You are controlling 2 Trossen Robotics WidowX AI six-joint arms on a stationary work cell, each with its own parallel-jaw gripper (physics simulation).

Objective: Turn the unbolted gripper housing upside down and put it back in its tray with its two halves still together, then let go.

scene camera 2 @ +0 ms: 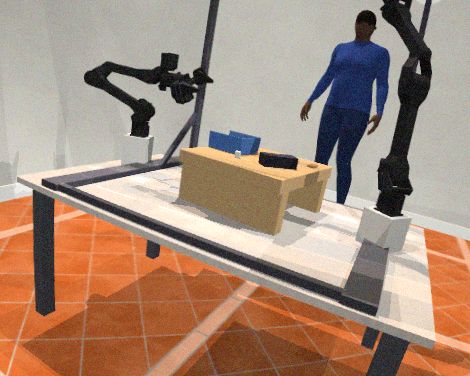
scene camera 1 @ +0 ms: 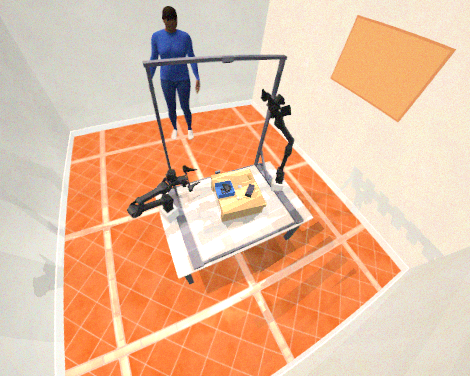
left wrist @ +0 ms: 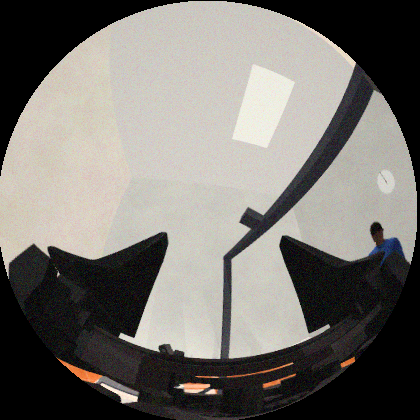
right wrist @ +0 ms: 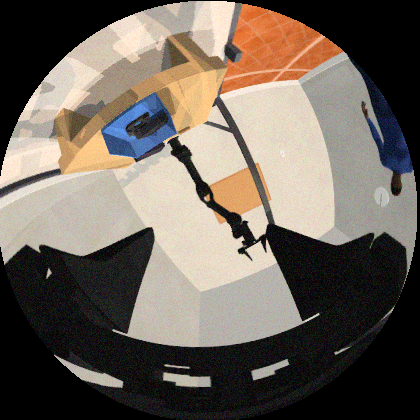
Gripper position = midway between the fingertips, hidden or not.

Observation:
My left gripper [left wrist: 226, 240] is open, holding nothing. My right gripper [scene camera 2: 206, 86] is open, holding nothing. I also see a blue tray [scene camera 2: 246, 144], a wooden block [scene camera 2: 242, 189] and a metal frame [scene camera 1: 282, 59].
My right gripper shows as well in the right wrist view [right wrist: 210, 231]. The blue tray also shows in the right wrist view [right wrist: 117, 141]. The wooden block also shows in the right wrist view [right wrist: 187, 89].

